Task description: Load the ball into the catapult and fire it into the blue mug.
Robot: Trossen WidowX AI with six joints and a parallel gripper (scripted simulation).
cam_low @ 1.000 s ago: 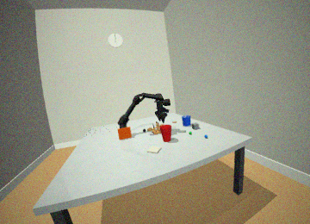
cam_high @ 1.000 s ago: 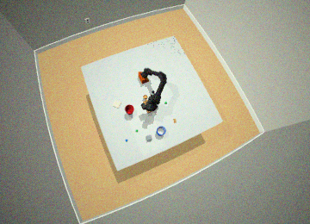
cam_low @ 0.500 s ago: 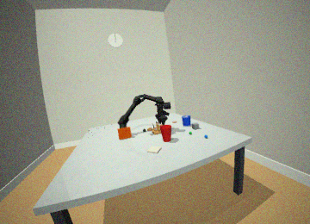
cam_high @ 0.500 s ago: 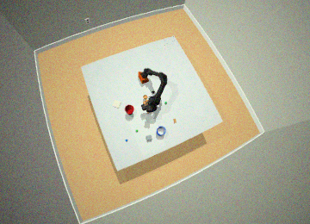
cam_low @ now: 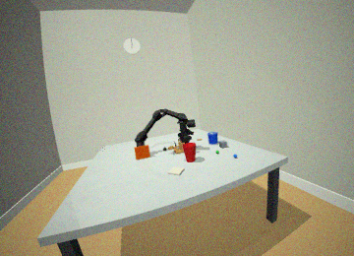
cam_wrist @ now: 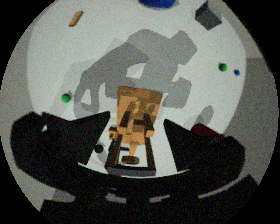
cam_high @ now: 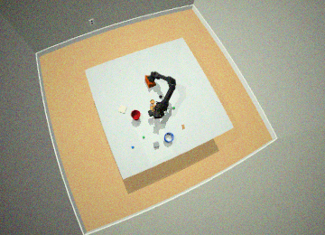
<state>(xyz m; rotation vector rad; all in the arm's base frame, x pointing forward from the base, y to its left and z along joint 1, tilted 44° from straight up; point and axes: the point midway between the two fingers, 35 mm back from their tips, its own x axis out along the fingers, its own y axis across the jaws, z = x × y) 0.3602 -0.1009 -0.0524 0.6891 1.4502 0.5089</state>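
Right now my gripper tip is 15 cm past the dark ball, 13 cm to the right of it and 3 cm above it. Also, from my gripper tip: wooden catapult: 6 cm behind, 3 cm to the left, 1 cm above; blue mug: 28 cm ahead, 2 cm to the right, 1 cm below; red cup: 21 cm to the right, 7 cm behind, 1 cm below.
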